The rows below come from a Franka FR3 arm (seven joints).
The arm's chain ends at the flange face. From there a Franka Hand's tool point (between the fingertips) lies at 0.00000 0.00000 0.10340 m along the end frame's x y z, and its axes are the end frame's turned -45 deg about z.
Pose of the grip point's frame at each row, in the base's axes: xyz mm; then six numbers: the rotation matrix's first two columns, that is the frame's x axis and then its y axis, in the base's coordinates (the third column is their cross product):
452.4 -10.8 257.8 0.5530 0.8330 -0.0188 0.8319 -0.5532 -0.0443
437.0 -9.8 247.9 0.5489 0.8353 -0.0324 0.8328 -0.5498 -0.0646
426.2 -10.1 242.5 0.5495 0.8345 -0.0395 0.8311 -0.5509 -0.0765
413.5 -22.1 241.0 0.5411 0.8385 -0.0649 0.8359 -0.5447 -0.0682
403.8 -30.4 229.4 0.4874 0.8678 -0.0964 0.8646 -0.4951 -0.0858
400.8 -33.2 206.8 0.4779 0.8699 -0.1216 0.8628 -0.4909 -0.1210
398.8 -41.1 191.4 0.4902 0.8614 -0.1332 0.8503 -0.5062 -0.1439
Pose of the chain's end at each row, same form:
457.3 -11.7 361.1 0.9793 0.1978 -0.0446 0.1972 -0.9802 -0.0180
444.4 -10.7 351.0 0.9770 0.2019 -0.0686 0.2007 -0.9794 -0.0228
435.1 -11.1 345.5 0.9762 0.2005 -0.0820 0.1991 -0.9796 -0.0262
423.1 -20.3 343.9 0.9737 0.2077 -0.0941 0.2085 -0.9781 -0.0023
416.4 -26.1 331.9 0.9560 0.2635 -0.1288 0.2667 -0.9637 0.0075
417.9 -28.3 308.7 0.9480 0.2680 -0.1715 0.2722 -0.9622 0.0004
418.6 -36.7 292.8 0.9479 0.2512 -0.1959 0.2546 -0.9670 -0.0076

